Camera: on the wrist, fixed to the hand. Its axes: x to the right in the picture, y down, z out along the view.
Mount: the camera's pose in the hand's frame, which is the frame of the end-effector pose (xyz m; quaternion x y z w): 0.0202 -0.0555 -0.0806 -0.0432 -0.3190 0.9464 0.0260
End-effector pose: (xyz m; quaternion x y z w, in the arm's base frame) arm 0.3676 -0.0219 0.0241 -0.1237 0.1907 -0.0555 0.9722
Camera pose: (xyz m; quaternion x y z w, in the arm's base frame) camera 0.3518 -0.0962 -0.0409 0.1176 -0.1857 0.9664 0.1333
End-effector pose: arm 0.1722 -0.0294 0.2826 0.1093 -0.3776 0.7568 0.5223
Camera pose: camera 0.2304 0.0496 0.2636 0.1357 0.3126 -0.4628 0.8184
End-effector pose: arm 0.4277 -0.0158 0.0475 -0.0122 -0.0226 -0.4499 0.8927
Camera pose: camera 0.3975 -0.0684 -0.0319 -0.2038 -0.2544 0.8361 0.4413
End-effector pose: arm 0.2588 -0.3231 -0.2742 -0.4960 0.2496 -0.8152 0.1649
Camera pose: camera 0.1766 -0.2684 -0.2588 -0.0438 0.4585 0.3039 0.8340
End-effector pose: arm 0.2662 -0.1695 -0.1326 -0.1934 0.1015 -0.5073 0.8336
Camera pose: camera 0.2014 -0.2278 -0.1814 -0.1068 -0.0583 0.8418 0.5258
